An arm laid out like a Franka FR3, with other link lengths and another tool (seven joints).
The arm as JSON. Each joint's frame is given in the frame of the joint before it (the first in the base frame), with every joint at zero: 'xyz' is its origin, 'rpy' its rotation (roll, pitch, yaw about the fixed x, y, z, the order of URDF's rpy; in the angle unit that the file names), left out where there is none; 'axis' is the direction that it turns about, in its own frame. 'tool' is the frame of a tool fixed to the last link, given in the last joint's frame.
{
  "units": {
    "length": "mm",
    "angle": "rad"
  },
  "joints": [
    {
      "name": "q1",
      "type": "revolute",
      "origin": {
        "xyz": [
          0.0,
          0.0,
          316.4
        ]
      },
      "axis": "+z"
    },
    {
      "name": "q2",
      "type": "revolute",
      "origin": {
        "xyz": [
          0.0,
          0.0,
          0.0
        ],
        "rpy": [
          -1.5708,
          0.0,
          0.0
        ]
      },
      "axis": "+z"
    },
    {
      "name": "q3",
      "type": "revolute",
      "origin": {
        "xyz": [
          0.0,
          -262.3,
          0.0
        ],
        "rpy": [
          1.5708,
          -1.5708,
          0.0
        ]
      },
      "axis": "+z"
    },
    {
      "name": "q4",
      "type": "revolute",
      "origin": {
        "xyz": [
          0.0,
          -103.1,
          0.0
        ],
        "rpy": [
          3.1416,
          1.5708,
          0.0
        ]
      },
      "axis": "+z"
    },
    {
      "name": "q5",
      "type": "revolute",
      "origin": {
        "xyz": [
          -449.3,
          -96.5,
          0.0
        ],
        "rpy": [
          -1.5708,
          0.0,
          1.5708
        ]
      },
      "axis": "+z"
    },
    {
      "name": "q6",
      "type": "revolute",
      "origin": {
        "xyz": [
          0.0,
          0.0,
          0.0
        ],
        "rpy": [
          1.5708,
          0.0,
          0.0
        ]
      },
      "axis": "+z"
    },
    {
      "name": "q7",
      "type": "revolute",
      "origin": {
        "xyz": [
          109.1,
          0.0,
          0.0
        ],
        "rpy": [
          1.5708,
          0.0,
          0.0
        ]
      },
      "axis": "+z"
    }
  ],
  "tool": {
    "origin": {
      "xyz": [
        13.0,
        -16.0,
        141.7
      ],
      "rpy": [
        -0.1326,
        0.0,
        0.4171
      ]
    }
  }
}
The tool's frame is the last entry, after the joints.
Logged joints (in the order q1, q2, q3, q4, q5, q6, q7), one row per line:
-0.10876, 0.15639, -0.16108, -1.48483, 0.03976, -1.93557, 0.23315
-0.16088, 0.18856, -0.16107, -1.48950, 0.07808, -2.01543, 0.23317
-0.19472, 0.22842, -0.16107, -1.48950, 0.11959, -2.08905, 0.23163
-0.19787, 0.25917, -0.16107, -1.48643, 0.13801, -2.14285, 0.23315
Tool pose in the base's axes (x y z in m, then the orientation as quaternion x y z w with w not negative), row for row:
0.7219, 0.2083, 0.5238, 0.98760, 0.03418, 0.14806, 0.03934
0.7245, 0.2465, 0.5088, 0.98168, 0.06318, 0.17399, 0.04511
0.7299, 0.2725, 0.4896, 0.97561, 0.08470, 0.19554, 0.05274
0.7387, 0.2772, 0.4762, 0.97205, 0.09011, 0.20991, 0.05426
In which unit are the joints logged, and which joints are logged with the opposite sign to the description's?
The joints are logged in radians. Opposite sign: q1, q3, q5, q6, q7.
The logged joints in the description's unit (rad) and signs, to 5 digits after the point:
0.10876, 0.15639, 0.16108, -1.48483, -0.03976, 1.93557, -0.23315
0.16088, 0.18856, 0.16107, -1.48950, -0.07808, 2.01543, -0.23317
0.19472, 0.22842, 0.16107, -1.48950, -0.11959, 2.08905, -0.23163
0.19787, 0.25917, 0.16107, -1.48643, -0.13801, 2.14285, -0.23315

